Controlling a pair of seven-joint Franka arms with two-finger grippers.
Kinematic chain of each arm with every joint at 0, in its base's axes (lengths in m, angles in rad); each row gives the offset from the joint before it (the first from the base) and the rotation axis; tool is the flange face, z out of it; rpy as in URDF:
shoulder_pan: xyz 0 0 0.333 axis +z
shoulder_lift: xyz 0 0 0 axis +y
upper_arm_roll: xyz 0 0 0.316 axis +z
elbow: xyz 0.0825 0 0 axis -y
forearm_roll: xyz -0.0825 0 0.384 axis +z
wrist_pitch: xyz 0 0 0 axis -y
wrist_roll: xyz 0.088 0 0 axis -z
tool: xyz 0 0 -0.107 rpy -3.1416 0 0
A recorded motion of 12 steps. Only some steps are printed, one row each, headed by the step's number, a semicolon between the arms.
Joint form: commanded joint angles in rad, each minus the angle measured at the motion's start. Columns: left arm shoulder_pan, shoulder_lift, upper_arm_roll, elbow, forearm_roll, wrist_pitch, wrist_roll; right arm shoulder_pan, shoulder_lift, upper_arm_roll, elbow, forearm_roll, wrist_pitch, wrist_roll.
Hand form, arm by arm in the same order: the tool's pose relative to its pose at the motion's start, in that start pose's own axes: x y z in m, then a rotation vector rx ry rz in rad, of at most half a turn. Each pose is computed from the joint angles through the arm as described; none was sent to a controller.
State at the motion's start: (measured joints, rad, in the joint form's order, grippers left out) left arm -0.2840 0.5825 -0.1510 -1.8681 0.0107 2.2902 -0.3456; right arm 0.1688 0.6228 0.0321 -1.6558 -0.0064 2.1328 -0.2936
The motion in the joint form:
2: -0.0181 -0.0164 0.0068 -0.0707 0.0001 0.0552 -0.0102; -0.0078 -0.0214 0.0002 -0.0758 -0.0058 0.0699 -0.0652
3: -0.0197 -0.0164 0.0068 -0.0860 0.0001 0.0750 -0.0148; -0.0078 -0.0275 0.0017 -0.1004 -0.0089 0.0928 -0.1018
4: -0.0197 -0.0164 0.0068 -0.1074 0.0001 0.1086 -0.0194; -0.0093 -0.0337 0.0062 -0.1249 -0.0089 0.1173 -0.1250
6: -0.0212 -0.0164 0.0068 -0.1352 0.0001 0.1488 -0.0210; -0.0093 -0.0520 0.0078 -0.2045 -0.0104 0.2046 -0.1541
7: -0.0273 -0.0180 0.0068 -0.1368 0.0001 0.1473 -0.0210; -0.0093 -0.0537 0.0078 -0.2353 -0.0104 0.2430 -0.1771
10: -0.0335 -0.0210 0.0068 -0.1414 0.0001 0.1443 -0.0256; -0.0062 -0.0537 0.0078 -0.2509 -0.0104 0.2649 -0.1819
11: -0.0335 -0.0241 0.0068 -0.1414 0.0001 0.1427 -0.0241; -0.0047 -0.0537 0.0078 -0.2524 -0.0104 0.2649 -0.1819
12: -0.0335 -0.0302 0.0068 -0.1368 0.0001 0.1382 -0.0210; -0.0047 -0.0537 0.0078 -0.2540 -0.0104 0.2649 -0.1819
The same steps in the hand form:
2: -0.0168 0.0021 0.0159 0.0072 0.0019 0.0029; -0.0124 0.0013 0.0138 -0.0087 0.0135 -0.0616
3: -0.0197 0.0021 0.0207 0.0057 0.0061 0.0000; -0.0159 -0.0008 0.0188 -0.0122 0.0169 -0.1017
4: -0.0229 0.0010 0.0266 0.0012 0.0174 -0.0044; -0.0191 -0.0038 0.0234 -0.0126 0.0234 -0.1278
6: -0.0279 0.0001 0.0344 -0.0032 0.0289 -0.0043; -0.0310 -0.0089 0.0386 -0.0227 0.0473 -0.1604
7: -0.0298 0.0033 0.0345 -0.0015 0.0274 0.0018; -0.0358 -0.0106 0.0473 -0.0265 0.0558 -0.1838
10: -0.0326 0.0062 0.0352 0.0015 0.0231 0.0035; -0.0376 -0.0133 0.0520 -0.0291 0.0615 -0.1918
11: -0.0326 0.0063 0.0335 0.0014 0.0247 0.0052; -0.0378 -0.0143 0.0527 -0.0287 0.0601 -0.1934
12: -0.0312 0.0070 0.0283 0.0000 0.0307 0.0086; -0.0383 -0.0144 0.0534 -0.0281 0.0586 -0.1934

